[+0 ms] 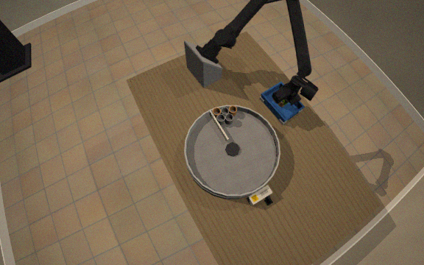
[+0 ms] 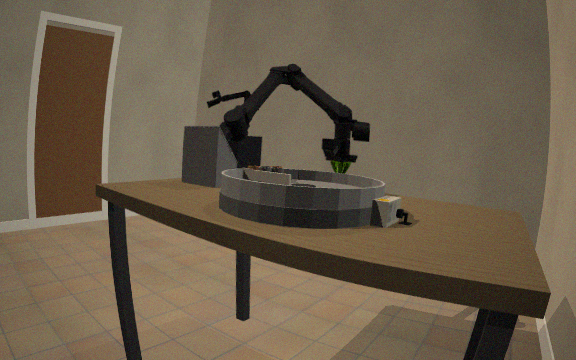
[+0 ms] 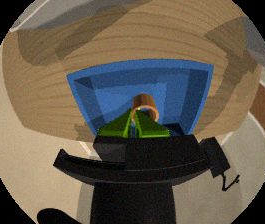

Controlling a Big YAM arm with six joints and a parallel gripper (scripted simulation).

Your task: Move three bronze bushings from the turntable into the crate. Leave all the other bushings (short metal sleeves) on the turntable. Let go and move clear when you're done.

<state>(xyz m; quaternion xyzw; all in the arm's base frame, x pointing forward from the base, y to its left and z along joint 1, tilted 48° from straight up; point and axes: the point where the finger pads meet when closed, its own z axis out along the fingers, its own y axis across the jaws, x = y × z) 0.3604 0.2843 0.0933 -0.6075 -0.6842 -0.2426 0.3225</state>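
My hand is 20 mm past the blue crate and 20 mm above it. The rest, counted from my hand: grey turntable (360 mm to the right, 100 mm ahead, 10 mm above).
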